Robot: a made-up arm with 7 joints. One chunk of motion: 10 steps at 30 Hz.
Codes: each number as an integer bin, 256 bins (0 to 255) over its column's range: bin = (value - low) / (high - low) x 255, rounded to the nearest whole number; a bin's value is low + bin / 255 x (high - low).
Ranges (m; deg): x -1.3..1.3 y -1.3..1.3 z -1.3..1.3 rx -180..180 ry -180..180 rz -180..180
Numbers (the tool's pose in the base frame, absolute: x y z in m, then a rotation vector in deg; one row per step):
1: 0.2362 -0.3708 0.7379 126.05 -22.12 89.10
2: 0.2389 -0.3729 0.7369 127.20 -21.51 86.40
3: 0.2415 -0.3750 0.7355 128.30 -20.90 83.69
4: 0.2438 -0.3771 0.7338 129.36 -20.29 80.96
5: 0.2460 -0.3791 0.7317 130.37 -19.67 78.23
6: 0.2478 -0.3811 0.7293 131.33 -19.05 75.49
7: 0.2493 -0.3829 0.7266 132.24 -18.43 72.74
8: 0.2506 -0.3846 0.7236 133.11 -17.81 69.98
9: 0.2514 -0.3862 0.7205 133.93 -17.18 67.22
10: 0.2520 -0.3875 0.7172 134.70 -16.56 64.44
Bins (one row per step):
1: 151 91 200 217 112 191
2: 151 91 200 218 112 189
3: 151 91 200 218 113 187
4: 151 91 199 219 113 185
5: 152 90 199 220 114 183
6: 152 90 199 221 114 181
7: 152 90 199 221 114 179
8: 152 90 198 222 115 177
9: 152 90 198 222 115 175
10: 152 89 198 223 116 173

